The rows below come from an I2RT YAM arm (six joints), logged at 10 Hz.
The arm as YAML. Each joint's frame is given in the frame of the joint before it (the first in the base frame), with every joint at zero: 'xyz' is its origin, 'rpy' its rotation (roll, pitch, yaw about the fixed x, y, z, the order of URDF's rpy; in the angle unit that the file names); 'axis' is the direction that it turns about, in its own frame. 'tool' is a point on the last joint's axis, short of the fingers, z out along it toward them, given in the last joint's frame.
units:
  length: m
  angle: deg
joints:
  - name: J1
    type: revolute
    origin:
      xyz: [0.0, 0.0, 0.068]
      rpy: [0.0, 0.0, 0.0]
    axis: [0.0, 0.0, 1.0]
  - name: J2
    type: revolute
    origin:
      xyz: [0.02, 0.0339, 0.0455]
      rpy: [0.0, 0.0, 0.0]
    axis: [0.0, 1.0, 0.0]
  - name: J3
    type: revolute
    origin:
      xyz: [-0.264, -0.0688, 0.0]
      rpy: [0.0, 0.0, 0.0]
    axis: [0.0, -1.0, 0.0]
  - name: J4
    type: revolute
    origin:
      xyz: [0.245, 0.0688, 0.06]
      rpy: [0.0, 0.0, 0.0]
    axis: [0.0, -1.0, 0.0]
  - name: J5
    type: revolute
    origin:
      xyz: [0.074, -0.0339, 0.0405]
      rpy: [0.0, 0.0, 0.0]
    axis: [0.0, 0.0, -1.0]
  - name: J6
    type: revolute
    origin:
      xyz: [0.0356, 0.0, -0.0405]
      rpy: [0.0, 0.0, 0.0]
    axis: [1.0, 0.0, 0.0]
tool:
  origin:
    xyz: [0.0, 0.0, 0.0]
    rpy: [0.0, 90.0, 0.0]
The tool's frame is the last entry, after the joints.
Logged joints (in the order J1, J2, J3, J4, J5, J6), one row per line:
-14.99 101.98 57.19 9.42 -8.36 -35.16
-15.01 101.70 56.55 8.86 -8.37 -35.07
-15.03 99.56 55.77 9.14 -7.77 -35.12
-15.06 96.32 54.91 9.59 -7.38 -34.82
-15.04 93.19 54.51 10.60 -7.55 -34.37
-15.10 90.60 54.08 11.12 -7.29 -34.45
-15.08 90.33 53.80 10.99 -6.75 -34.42
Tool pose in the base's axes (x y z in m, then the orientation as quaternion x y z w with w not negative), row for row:
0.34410 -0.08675 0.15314 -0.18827 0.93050 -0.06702 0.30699
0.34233 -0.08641 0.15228 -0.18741 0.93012 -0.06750 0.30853
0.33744 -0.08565 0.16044 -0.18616 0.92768 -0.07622 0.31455
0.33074 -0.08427 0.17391 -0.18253 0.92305 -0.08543 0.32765
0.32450 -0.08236 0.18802 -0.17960 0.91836 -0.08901 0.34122
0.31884 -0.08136 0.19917 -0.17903 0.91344 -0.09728 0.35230
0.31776 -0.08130 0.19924 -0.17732 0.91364 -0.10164 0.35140
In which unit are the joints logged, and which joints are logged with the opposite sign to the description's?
The joints are logged in degrees. Opposite sign: J4.
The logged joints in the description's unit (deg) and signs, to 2 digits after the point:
-14.99 101.98 57.19 -9.42 -8.36 -35.16
-15.01 101.70 56.55 -8.86 -8.37 -35.07
-15.03 99.56 55.77 -9.14 -7.77 -35.12
-15.06 96.32 54.91 -9.59 -7.38 -34.82
-15.04 93.19 54.51 -10.60 -7.55 -34.37
-15.10 90.60 54.08 -11.12 -7.29 -34.45
-15.08 90.33 53.80 -10.99 -6.75 -34.42

